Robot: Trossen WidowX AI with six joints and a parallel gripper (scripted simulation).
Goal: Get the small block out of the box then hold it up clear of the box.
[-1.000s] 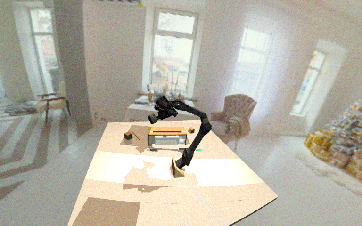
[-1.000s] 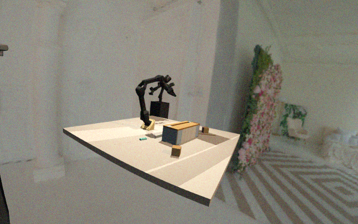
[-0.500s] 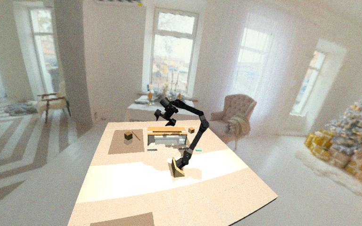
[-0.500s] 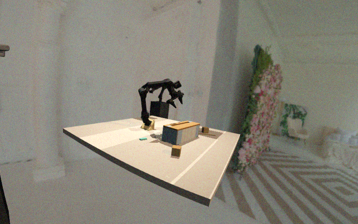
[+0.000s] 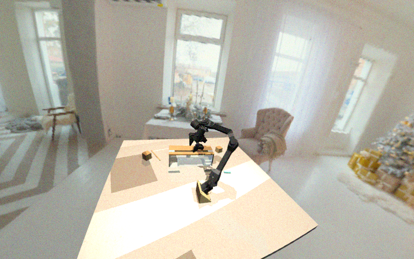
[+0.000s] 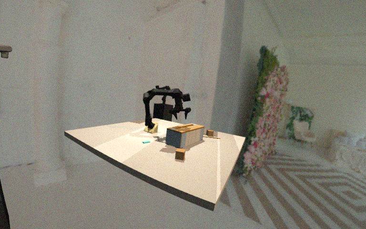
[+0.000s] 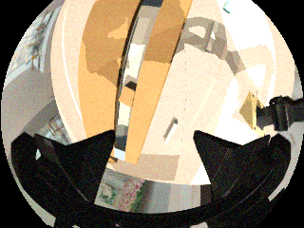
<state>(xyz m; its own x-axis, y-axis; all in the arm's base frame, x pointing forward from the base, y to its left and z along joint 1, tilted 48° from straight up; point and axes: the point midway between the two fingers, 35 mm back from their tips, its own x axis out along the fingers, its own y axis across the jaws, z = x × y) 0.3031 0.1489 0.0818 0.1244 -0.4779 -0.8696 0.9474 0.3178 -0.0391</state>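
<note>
Now: gripper tip 12 cm above the box, 4 cm short of it and 1 cm to the left of it. The rest, counted from my gripper tip: cyan piece (31 cm to the right, 18 cm below, 9 cm behind); thin stick (31 cm to the left, 18 cm below, 18 cm ahead).
</note>
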